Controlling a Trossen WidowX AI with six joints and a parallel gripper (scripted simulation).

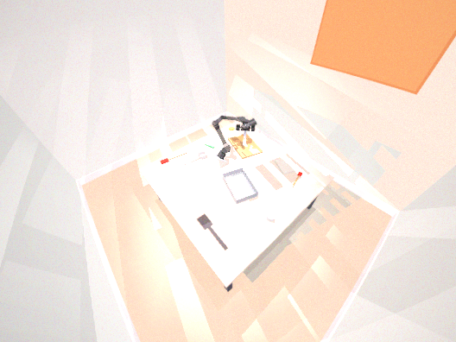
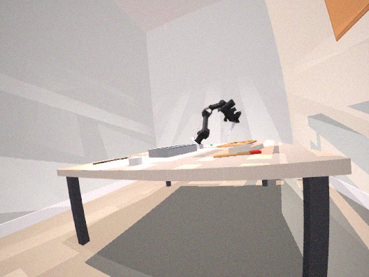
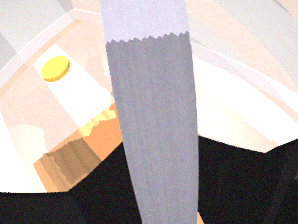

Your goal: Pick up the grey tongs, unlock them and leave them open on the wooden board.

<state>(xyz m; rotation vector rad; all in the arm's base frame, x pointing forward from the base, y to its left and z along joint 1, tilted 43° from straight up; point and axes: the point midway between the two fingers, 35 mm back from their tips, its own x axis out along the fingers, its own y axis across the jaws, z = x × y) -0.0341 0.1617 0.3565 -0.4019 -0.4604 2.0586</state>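
Right now my gripper tip is 20 mm short of the wooden board, 20 mm to the left of it and 180 mm above it. The rest, counted from my gripper tip: green object (260 mm behind, 320 mm to the right, 180 mm below); then red-tipped stick (680 mm ahead, 10 mm to the left, 180 mm below); then grey roasting tin (400 mm ahead, 460 mm to the right, 160 mm below).
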